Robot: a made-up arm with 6 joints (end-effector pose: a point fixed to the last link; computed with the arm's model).
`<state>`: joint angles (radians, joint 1 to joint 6).
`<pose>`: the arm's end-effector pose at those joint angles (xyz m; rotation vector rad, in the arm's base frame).
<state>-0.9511 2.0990 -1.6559 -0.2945 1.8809 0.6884</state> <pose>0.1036 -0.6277 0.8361 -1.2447 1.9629 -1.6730</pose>
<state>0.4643 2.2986 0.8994 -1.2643 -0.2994 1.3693</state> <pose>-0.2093 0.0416 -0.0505 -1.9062 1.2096 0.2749</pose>
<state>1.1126 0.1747 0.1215 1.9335 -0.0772 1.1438</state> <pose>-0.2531 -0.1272 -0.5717 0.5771 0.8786 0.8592</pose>
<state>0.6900 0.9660 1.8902 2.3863 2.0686 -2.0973</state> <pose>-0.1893 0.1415 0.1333 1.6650 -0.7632 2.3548</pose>
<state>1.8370 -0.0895 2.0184 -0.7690 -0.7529 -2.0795</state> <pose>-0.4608 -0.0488 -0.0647 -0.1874 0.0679 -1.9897</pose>
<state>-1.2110 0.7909 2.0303 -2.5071 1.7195 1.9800</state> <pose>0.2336 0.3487 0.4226 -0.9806 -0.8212 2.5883</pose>
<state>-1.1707 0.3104 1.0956 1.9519 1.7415 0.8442</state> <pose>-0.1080 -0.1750 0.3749 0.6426 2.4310 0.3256</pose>
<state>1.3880 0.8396 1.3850 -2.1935 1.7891 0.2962</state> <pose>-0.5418 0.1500 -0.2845 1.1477 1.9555 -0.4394</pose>
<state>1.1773 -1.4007 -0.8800 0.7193 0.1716 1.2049</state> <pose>-0.1215 0.2413 -0.1880 0.4954 -2.0208 1.4093</pose>
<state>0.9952 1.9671 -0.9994 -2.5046 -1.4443 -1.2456</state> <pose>-0.3960 -0.4449 0.0665 -0.7014 -2.3442 0.8888</pose>
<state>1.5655 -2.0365 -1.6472 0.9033 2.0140 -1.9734</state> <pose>-0.3104 0.3041 -0.1624 -1.7726 -0.8184 0.0463</pose>
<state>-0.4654 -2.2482 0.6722 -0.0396 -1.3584 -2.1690</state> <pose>-0.5849 -0.4091 0.2933 -0.1266 1.7635 0.3748</pose>
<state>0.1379 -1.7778 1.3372 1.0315 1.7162 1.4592</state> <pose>0.0012 -0.1150 0.2016 1.7408 -0.9723 1.7083</pose>
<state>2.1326 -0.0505 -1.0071 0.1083 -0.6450 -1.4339</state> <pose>0.7452 -0.0944 -0.1579 1.6579 -1.8415 -0.6048</pose>
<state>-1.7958 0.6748 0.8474 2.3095 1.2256 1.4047</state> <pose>0.0987 -0.1232 0.6447 -0.9301 -2.5332 0.5415</pose>
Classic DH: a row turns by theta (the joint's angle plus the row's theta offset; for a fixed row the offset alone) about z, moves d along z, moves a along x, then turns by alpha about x. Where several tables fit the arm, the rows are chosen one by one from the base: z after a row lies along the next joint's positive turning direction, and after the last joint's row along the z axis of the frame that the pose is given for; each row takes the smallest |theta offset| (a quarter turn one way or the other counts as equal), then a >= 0, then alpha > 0; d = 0 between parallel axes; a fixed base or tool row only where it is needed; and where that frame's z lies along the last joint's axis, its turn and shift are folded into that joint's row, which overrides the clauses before.
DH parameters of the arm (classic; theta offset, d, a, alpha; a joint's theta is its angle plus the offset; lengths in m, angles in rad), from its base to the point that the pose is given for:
base (fixed): 0 0.1125 0 1.5708
joint 1: 1.5708 0.0745 0.0679 -1.5708
joint 2: 0 0.2319 -0.1151 -1.5708
joint 3: -1.4437 0 0.3841 0
joint 4: 0.501 0 0.1224 3.1416
joint 5: 0.6281 -0.0113 -0.1076 1.5708
joint 6: -1.3636 0 -0.1755 0
tool (fixed): -1.778 -0.0976 0 0

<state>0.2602 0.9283 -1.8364 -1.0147 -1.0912 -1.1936</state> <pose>0.0580 -0.6161 -0.1108 0.3637 -1.9065 -0.0351</pose>
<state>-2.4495 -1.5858 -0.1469 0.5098 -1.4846 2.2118</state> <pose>0.7817 0.1321 0.4825 2.5814 -1.0710 -1.3590</pose>
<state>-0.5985 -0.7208 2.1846 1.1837 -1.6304 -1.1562</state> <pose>0.1688 -0.1526 0.0203 0.8075 -0.3506 -1.6821</pose>
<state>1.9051 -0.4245 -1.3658 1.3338 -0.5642 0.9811</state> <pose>0.5902 0.1359 0.0265 -0.5338 -1.3610 1.2435</pose>
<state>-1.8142 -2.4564 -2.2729 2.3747 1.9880 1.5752</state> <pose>0.1667 -0.0737 0.1824 -0.4000 0.3660 -0.8359</pose>
